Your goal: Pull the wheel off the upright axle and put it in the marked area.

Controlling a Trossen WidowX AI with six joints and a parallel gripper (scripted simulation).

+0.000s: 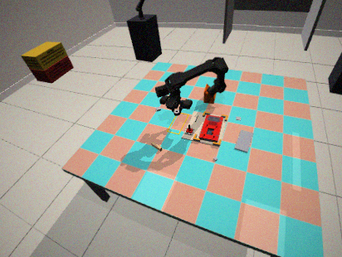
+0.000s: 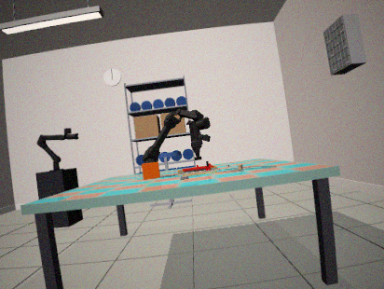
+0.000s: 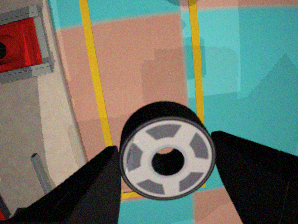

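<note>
Now: the upright axle 4 cm ahead of my gripper tip, 10 cm to the left of it and 5 cm below it. Also, from my gripper tip: small tan stick 23 cm ahead, 2 cm to the right, 8 cm below; wheel right at my gripper tip.
</note>
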